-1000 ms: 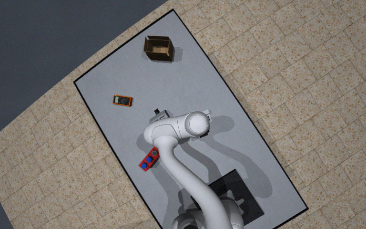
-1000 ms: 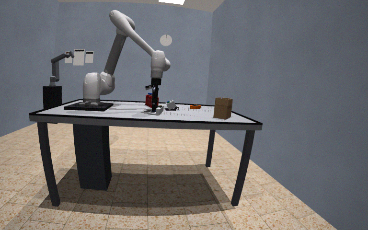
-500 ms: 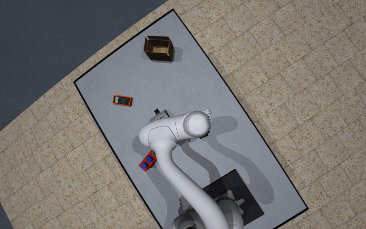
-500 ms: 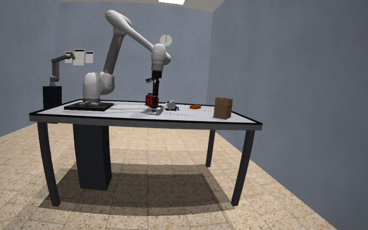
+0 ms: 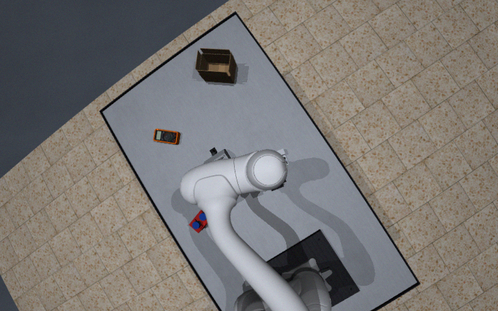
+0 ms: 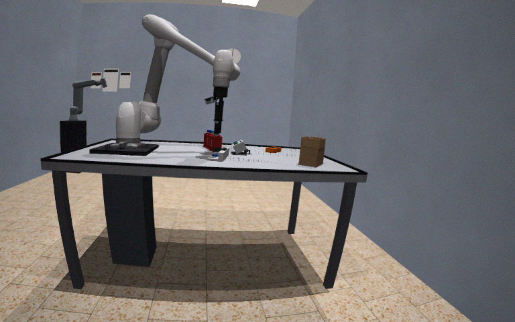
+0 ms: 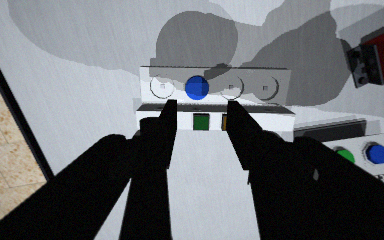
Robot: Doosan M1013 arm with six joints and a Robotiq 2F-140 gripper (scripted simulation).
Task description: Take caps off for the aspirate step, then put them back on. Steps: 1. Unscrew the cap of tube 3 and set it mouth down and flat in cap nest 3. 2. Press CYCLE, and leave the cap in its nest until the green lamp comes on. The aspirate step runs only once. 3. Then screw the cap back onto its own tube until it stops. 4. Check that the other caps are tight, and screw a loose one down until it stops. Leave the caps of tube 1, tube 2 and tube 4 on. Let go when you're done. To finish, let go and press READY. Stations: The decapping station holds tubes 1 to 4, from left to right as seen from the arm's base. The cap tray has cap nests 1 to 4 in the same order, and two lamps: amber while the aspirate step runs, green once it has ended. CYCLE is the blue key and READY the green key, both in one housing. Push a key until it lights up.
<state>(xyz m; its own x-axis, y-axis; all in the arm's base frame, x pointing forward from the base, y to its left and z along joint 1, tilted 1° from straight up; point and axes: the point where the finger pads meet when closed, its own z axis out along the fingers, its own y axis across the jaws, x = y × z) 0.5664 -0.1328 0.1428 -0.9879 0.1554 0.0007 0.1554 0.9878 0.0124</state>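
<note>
My hand is 11 cm short of the blue cycle key, 23 cm to the right of it and 10 cm above it. The rest, counted from my hand: key housing (13 cm ahead, 21 cm to the left, 11 cm below); green ready key (11 cm ahead, 18 cm to the left, 10 cm below); blue cap (15 cm below).
</note>
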